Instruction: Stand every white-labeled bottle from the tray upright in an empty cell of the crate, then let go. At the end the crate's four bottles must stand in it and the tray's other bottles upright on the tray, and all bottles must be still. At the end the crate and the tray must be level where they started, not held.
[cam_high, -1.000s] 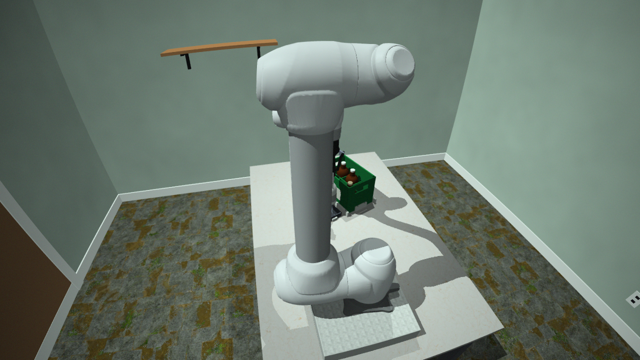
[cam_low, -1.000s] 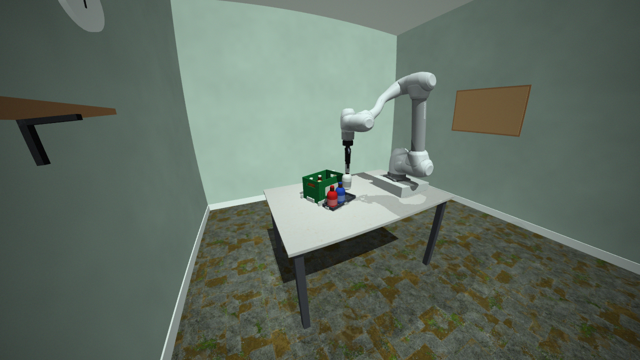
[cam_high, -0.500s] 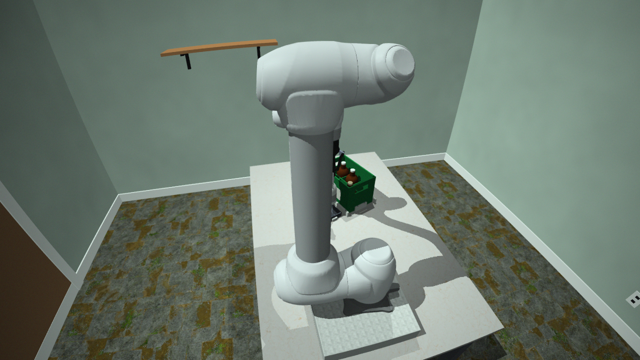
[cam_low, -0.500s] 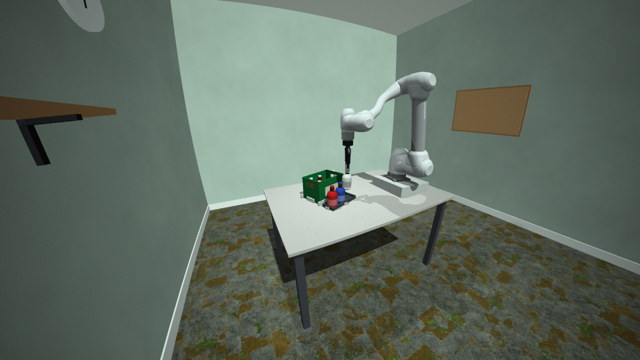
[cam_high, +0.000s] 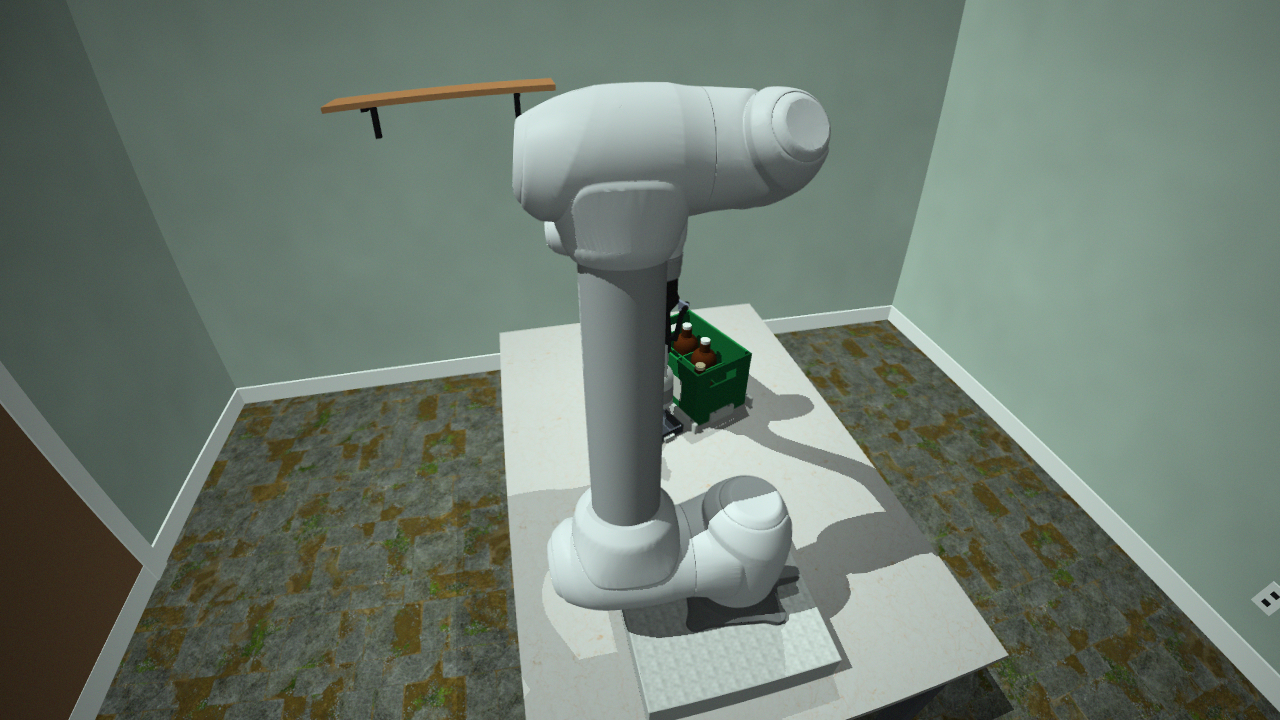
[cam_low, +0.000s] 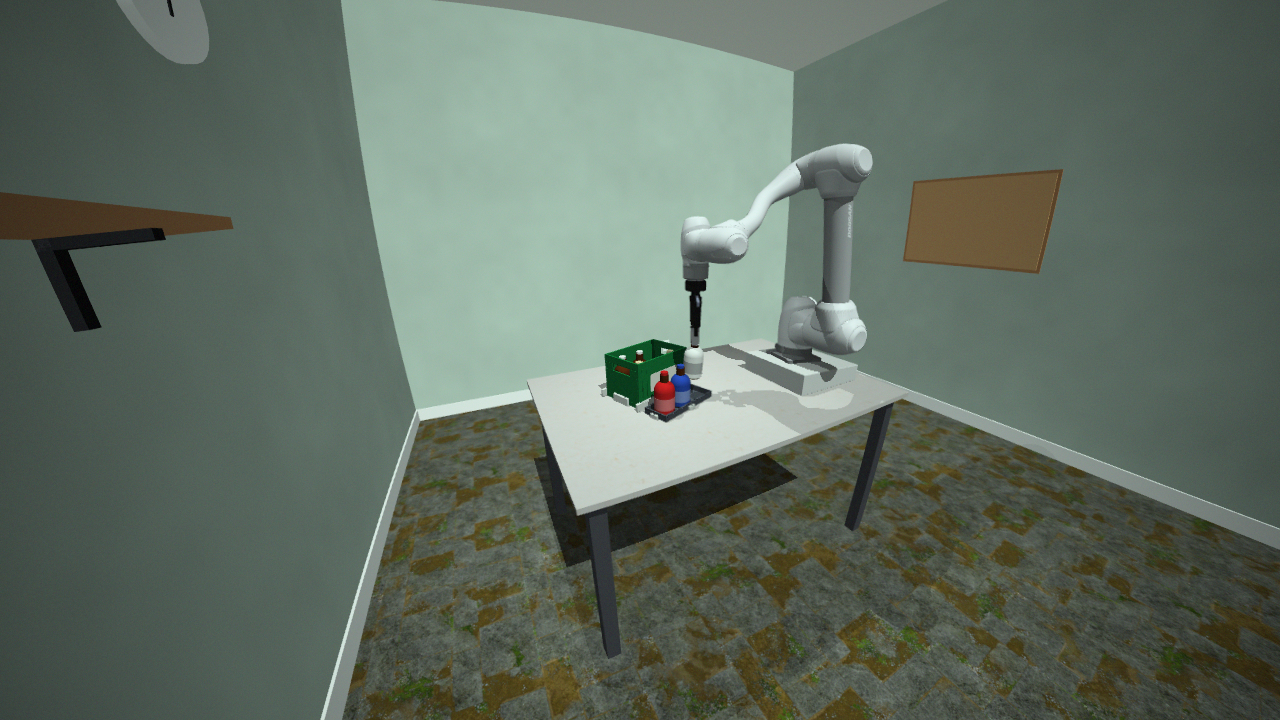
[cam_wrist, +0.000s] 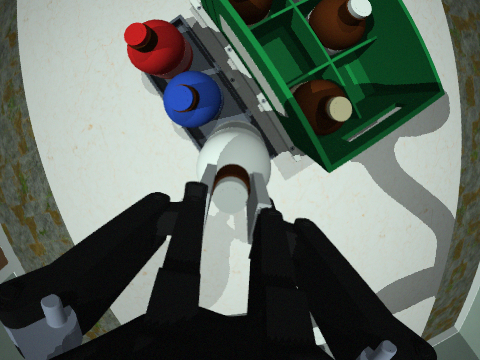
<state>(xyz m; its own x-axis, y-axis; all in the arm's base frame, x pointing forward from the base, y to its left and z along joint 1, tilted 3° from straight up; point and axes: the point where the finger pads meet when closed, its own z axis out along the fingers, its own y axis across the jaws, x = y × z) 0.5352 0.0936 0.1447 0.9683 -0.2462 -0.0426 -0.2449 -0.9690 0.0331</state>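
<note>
The white-labeled bottle is 90 mm below my hand. Also, from my hand: blue bottle: 70 mm ahead, 50 mm to the left, 170 mm below; red bottle: 150 mm ahead, 90 mm to the left, 170 mm below; dark tray: 70 mm ahead, 40 mm to the left, 240 mm below.
</note>
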